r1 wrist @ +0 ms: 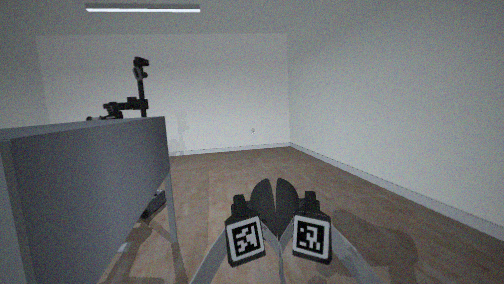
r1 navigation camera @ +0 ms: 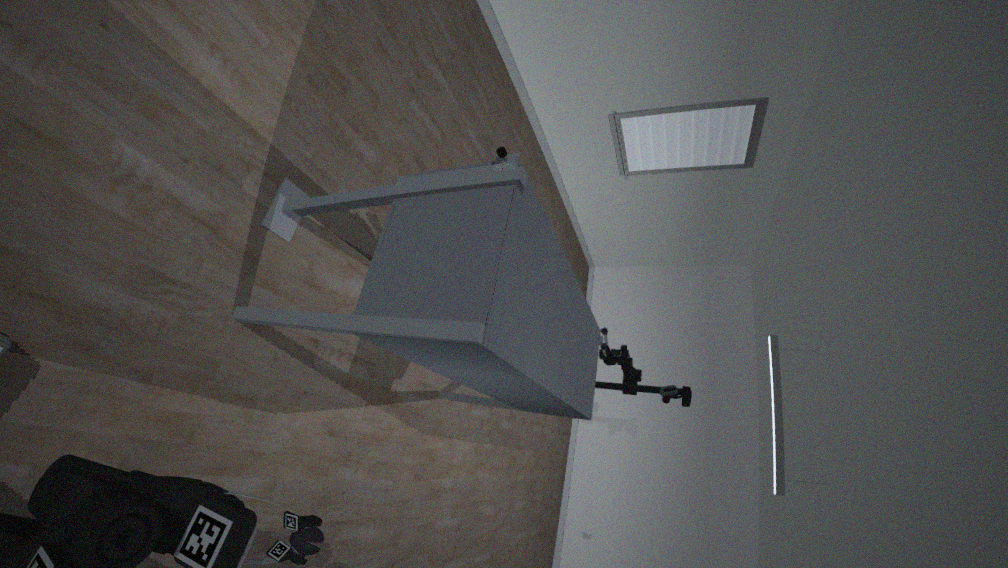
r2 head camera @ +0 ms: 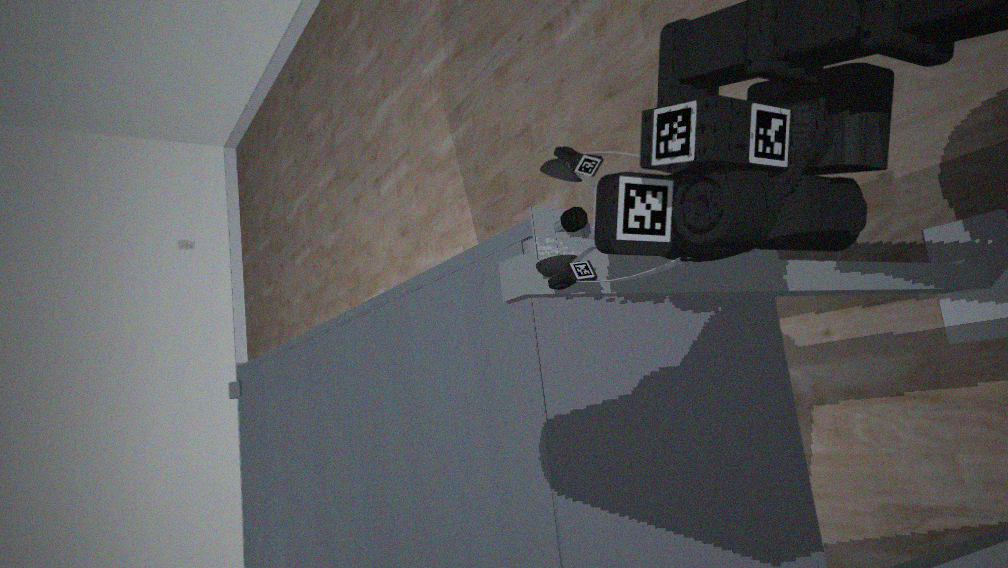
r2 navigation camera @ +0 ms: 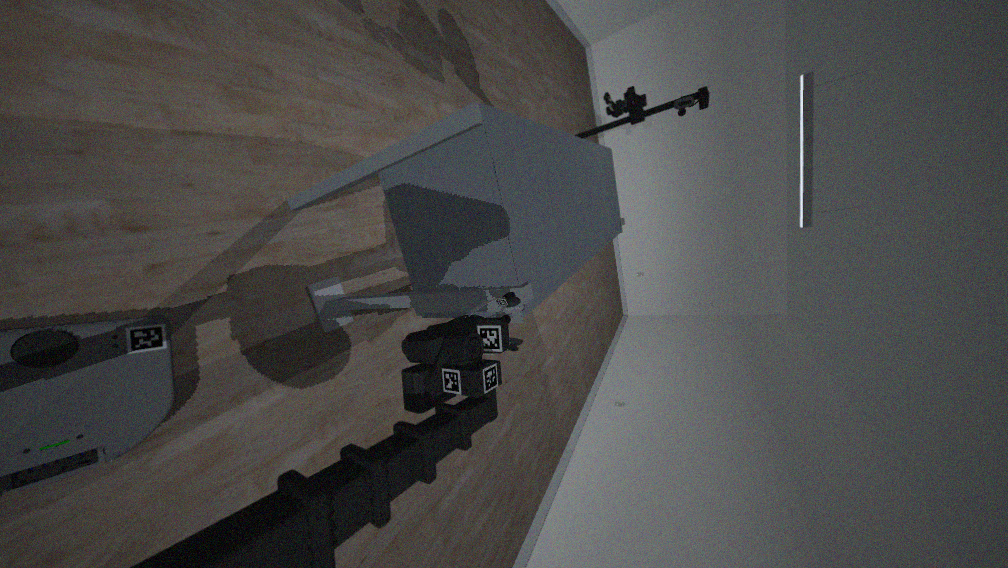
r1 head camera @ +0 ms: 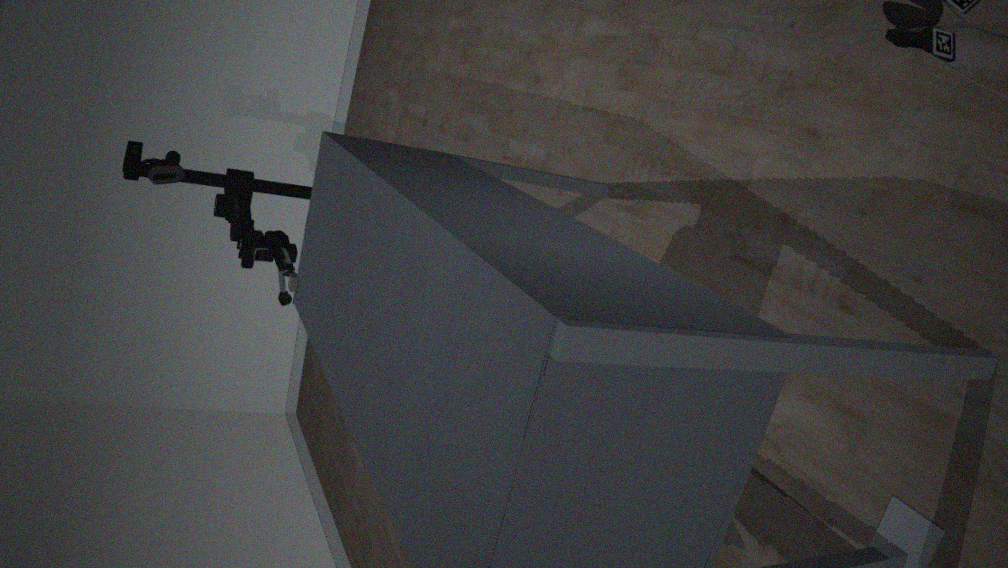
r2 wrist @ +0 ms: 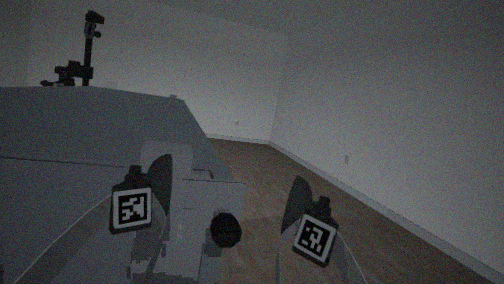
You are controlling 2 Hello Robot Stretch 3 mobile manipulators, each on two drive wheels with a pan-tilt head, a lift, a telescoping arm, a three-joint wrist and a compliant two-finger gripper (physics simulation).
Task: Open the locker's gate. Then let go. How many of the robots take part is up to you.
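Note:
The grey locker (r1 head camera: 423, 282) (r1 navigation camera: 440, 261) (r1 wrist: 85, 185) (r2 head camera: 395, 423) (r2 navigation camera: 557, 190) (r2 wrist: 90, 120) stands on legs. A black knob (r1 navigation camera: 501, 151) (r2 head camera: 573, 219) (r2 navigation camera: 505, 319) (r2 wrist: 226, 230) shows at a near corner in these views; whether the views show the same knob is unclear. The r2 gripper (r2 head camera: 562, 219) (r2 wrist: 230, 192) is open, its fingers apart on either side of the knob, with no visible grip. The r1 gripper (r1 navigation camera: 307, 537) (r1 wrist: 274, 200) is shut and empty, away from the locker. The gate's outline and whether it stands ajar cannot be told.
Robot r2 (r1 head camera: 239, 204) (r1 navigation camera: 627, 373) shows beyond the locker from r1. Robot r1 (r2 navigation camera: 634, 105) (r2 wrist: 87, 60) shows beyond it from r2. Pale blocks (r1 head camera: 909, 529) (r1 navigation camera: 285, 211) sit at a leg's foot. White walls (r1 wrist: 400, 100) and a wooden floor surround the locker.

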